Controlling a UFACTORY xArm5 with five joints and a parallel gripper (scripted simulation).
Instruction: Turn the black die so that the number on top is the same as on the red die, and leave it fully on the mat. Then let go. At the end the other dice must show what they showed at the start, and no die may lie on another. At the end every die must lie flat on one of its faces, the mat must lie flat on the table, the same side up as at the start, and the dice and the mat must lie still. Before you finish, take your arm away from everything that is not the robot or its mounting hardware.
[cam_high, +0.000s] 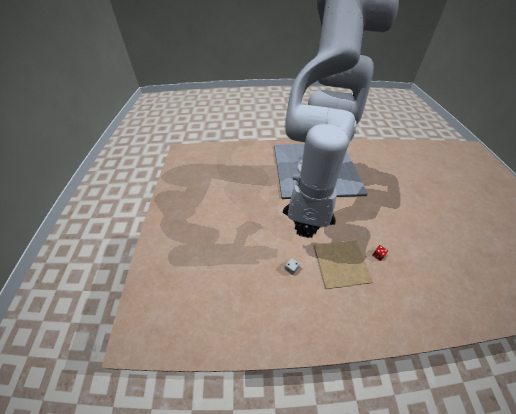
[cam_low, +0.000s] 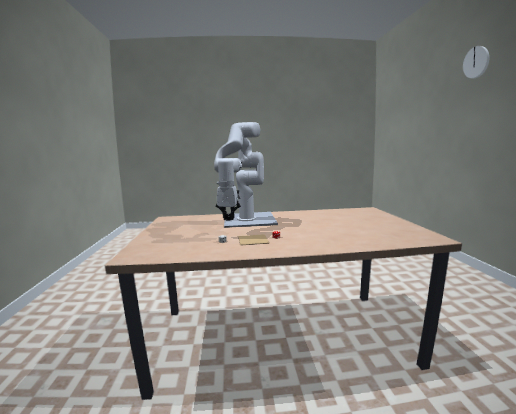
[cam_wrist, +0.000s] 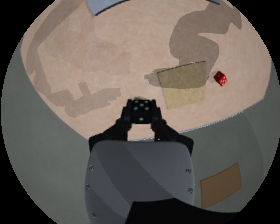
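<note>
My hand is 10 mm above the black die. Also, from my hand: grey die: 100 mm below, 60 mm ahead, 40 mm to the right; red die: 240 mm to the left, 100 mm below, 40 mm ahead; tan mat: 120 mm to the left, 120 mm below, 60 mm ahead.
</note>
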